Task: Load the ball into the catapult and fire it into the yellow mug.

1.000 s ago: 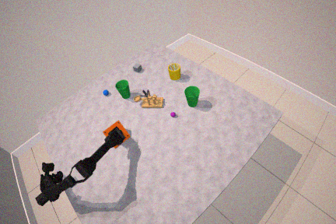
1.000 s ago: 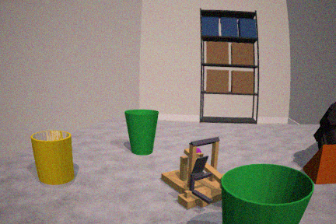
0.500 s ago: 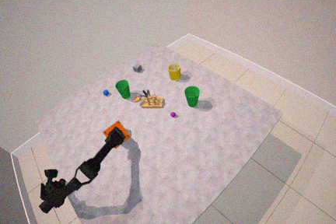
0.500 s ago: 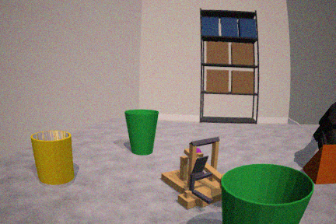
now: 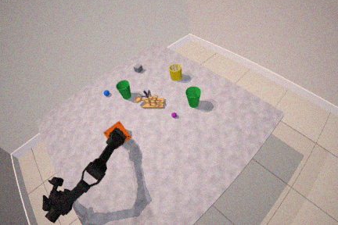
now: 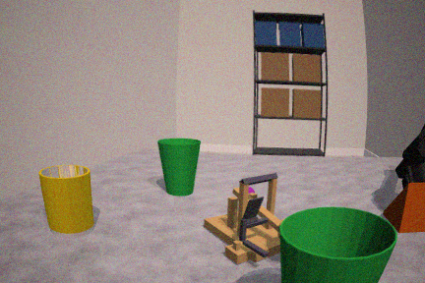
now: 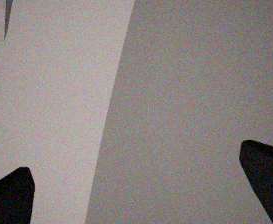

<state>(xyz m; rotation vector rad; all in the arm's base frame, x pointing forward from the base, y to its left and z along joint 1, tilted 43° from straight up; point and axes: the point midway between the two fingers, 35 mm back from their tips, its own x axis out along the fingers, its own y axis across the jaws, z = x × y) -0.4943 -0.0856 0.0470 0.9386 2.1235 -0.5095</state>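
The catapult upright frame is 820 mm ahead of my gripper tip, 170 mm to the left of it and 10 mm above it. The rest, counted from my gripper tip: wooden catapult 810 mm ahead, 200 mm to the left, 20 mm below; then purple ball 880 mm ahead, 20 mm to the right, 50 mm below; then blue ball 610 mm ahead, 480 mm to the left, 50 mm below.
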